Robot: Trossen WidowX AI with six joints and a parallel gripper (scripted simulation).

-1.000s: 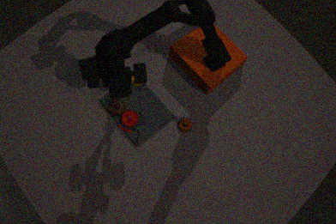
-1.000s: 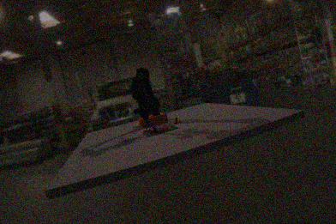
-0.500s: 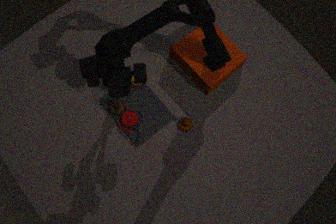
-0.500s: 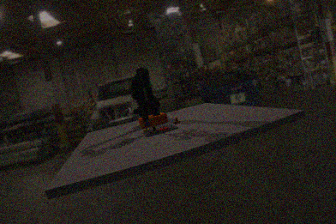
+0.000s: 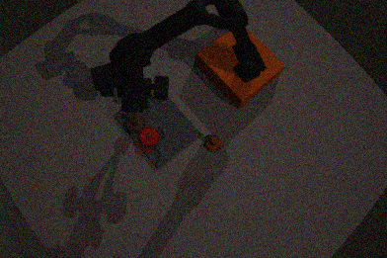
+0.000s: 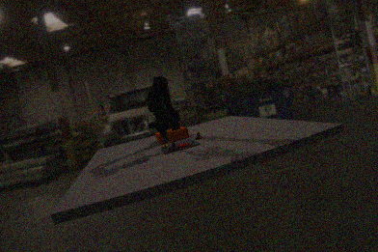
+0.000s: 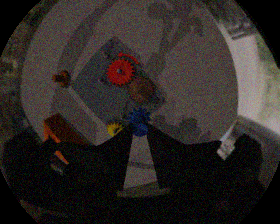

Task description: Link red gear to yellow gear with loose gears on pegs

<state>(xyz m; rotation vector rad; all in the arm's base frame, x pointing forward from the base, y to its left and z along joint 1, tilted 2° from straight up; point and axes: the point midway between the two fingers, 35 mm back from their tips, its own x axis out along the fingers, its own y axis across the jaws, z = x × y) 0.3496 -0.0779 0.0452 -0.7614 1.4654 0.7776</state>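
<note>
My gripper tip is 30 mm short of the brown gear, 40 mm to the right of it and 60 mm above it. Round my gripper tip: orange gear (140 mm behind, 210 mm to the left, 70 mm below); then blue gear (10 mm below); then red gear (10 mm ahead, 100 mm to the left, 70 mm below).
</note>
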